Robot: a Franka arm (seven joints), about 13 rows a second.
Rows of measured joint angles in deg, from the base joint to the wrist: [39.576 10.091 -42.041 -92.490 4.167 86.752 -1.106]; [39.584 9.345 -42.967 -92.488 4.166 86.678 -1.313]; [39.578 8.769 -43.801 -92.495 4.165 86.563 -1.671]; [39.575 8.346 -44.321 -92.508 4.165 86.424 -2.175]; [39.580 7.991 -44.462 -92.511 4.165 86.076 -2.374]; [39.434 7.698 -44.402 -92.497 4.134 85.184 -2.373]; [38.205 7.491 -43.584 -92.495 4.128 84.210 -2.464]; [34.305 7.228 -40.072 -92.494 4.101 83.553 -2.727]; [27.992 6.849 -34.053 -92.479 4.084 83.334 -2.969]
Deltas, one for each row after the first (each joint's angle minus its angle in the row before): [0.008 -0.746 -0.926 0.002 -0.001 -0.074 -0.207]; [-0.006 -0.576 -0.834 -0.007 -0.001 -0.115 -0.358]; [-0.003 -0.423 -0.520 -0.013 0.000 -0.139 -0.504]; [0.005 -0.355 -0.141 -0.003 0.000 -0.348 -0.199]; [-0.146 -0.293 0.060 0.014 -0.031 -0.892 0.001]; [-1.229 -0.207 0.818 0.002 -0.006 -0.974 -0.091]; [-3.900 -0.263 3.512 0.001 -0.027 -0.657 -0.263]; [-6.313 -0.379 6.019 0.015 -0.017 -0.219 -0.242]
